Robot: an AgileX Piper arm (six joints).
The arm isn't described. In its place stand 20 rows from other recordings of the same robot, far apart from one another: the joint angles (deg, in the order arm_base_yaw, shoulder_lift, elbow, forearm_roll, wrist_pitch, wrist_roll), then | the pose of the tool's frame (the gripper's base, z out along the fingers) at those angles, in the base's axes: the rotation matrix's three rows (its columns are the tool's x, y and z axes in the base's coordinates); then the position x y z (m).
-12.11, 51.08, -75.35, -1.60, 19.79, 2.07 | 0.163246 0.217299 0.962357; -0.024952 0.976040 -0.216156; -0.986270 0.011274 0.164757; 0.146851 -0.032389 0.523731
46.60, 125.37, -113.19, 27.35, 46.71, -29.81 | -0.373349 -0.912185 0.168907; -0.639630 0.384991 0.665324; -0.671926 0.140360 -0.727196; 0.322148 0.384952 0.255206
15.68, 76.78, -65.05, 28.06, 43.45, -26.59 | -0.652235 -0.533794 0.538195; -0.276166 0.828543 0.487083; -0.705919 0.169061 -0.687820; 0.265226 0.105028 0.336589
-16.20, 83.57, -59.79, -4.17, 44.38, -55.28 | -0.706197 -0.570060 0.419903; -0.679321 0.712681 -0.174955; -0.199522 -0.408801 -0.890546; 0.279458 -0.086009 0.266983
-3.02, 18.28, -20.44, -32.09, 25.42, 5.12 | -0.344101 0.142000 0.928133; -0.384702 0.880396 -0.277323; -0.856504 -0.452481 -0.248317; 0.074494 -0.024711 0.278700
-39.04, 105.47, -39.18, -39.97, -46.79, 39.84 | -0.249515 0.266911 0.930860; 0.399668 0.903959 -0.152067; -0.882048 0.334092 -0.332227; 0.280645 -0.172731 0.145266
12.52, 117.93, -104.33, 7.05, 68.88, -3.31 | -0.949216 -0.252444 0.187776; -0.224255 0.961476 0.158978; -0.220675 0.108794 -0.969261; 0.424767 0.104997 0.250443
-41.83, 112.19, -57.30, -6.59, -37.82, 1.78 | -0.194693 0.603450 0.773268; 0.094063 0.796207 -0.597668; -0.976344 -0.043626 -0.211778; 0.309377 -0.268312 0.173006
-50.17, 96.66, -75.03, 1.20, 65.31, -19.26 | -0.846861 0.521463 0.104415; 0.513371 0.852838 -0.095483; -0.138840 -0.027257 -0.989940; 0.212966 -0.252634 0.258220
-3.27, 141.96, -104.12, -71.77, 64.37, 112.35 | -0.134800 0.977663 0.161255; 0.453990 0.205592 -0.866963; -0.880751 -0.043658 -0.471564; 0.482713 -0.105635 0.106170
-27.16, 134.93, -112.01, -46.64, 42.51, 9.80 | -0.921867 0.275257 0.272753; 0.010722 0.721718 -0.692105; -0.387358 -0.635104 -0.668279; 0.444891 -0.278498 0.178595
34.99, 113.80, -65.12, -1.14, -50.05, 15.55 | -0.062068 -0.589517 0.805368; 0.268692 0.767264 0.582332; -0.961224 0.252540 0.110776; 0.356596 0.251292 0.218595
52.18, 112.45, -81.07, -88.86, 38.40, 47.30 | -0.026290 -0.396406 0.917699; -0.876591 0.450418 0.169449; -0.480518 -0.799991 -0.359327; 0.315253 0.313965 0.244820
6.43, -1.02, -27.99, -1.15, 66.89, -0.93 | -0.536973 -0.109542 0.836457; -0.084772 0.993521 0.075691; -0.839329 -0.030264 -0.542780; -0.010807 -0.002908 0.265655
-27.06, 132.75, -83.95, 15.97, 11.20, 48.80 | 0.072412 0.838754 0.539674; 0.974936 0.054604 -0.215680; -0.210371 0.541765 -0.813778; 0.419784 -0.208984 0.072407
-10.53, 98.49, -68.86, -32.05, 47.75, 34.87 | -0.823618 0.497667 0.271994; 0.348224 0.822289 -0.450090; -0.447653 -0.275988 -0.850552; 0.336392 -0.098886 0.234673
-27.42, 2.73, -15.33, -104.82, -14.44, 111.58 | 0.237115 0.214422 0.947523; -0.003059 0.975498 -0.219987; -0.971477 0.049264 0.231961; 0.043732 0.002026 0.292891
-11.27, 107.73, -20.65, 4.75, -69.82, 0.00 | -0.201580 0.275199 0.940017; 0.069298 0.961320 -0.266575; -0.977018 0.011405 -0.212854; 0.261181 -0.059259 0.115526
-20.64, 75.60, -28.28, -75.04, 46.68, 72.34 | -0.750791 0.651553 0.108594; 0.330783 0.513164 -0.791988; -0.571748 -0.558696 -0.600801; 0.166507 -0.131067 0.198880
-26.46, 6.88, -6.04, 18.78, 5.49, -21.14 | -0.034068 0.416720 0.908396; -0.030579 0.908064 -0.417714; -0.998952 -0.042009 -0.018194; 0.058273 -0.025872 0.233612
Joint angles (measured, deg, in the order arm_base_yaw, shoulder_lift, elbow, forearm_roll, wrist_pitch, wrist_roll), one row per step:
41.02, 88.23, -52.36, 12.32, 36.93, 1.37
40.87, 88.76, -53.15, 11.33, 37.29, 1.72
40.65, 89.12, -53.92, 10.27, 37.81, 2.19
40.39, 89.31, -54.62, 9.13, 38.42, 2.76
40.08, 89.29, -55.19, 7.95, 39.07, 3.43
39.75, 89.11, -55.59, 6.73, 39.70, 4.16
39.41, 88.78, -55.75, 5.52, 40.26, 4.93
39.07, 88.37, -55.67, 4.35, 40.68, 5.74
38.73, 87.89, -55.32, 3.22, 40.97, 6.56
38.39, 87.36, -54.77, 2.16, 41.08, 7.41
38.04, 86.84, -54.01, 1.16, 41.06, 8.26
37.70, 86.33, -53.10, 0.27, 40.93, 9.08
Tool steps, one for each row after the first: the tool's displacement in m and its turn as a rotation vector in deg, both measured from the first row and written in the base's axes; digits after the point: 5 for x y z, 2 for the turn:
0.00324, 0.00069, 0.00052, -0.60, -0.34, 0.10
0.00632, 0.00068, 0.00172, -1.22, -0.67, 0.07
0.00911, 0.00001, 0.00343, -1.87, -1.02, -0.06
0.01147, -0.00147, 0.00563, -2.50, -1.40, -0.32
0.01332, -0.00363, 0.00791, -3.15, -1.80, -0.67
0.01448, -0.00647, 0.00993, -3.81, -2.18, -1.10
0.01508, -0.00975, 0.01135, -4.46, -2.52, -1.61
0.01503, -0.01352, 0.01196, -5.13, -2.79, -2.17
0.01456, -0.01752, 0.01200, -5.72, -3.04, -2.80
0.01370, -0.02177, 0.01110, -6.34, -3.20, -3.47
0.01245, -0.02607, 0.00951, -6.91, -3.26, -4.15

